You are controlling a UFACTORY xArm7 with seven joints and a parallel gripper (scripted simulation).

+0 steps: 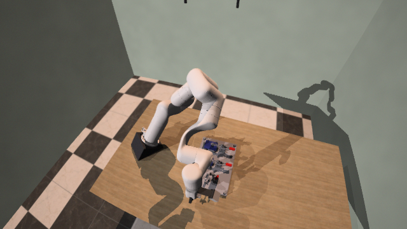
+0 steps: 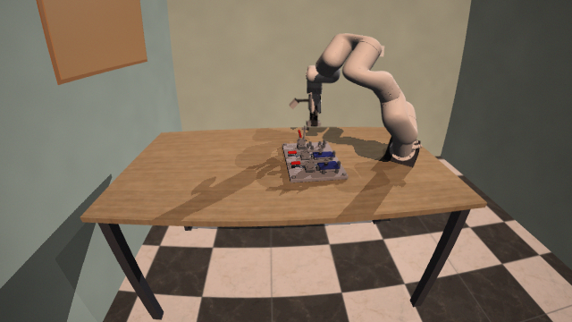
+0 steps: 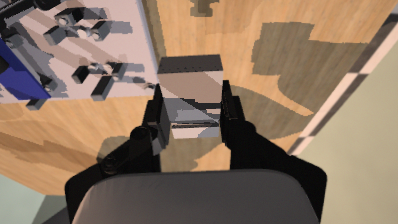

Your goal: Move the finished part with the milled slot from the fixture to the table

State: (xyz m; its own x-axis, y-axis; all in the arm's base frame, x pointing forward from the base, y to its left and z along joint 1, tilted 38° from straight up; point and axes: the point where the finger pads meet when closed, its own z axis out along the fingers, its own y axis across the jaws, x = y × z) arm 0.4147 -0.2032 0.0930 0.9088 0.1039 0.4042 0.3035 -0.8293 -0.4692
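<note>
Now: the grey finished part 1 cm below my hand and 1 cm behind it. Also, from my hand: blue blank (21 cm to the left, 8 cm below, 7 cm behind); grey fixture plate (23 cm to the left, 10 cm below, 2 cm behind).
</note>
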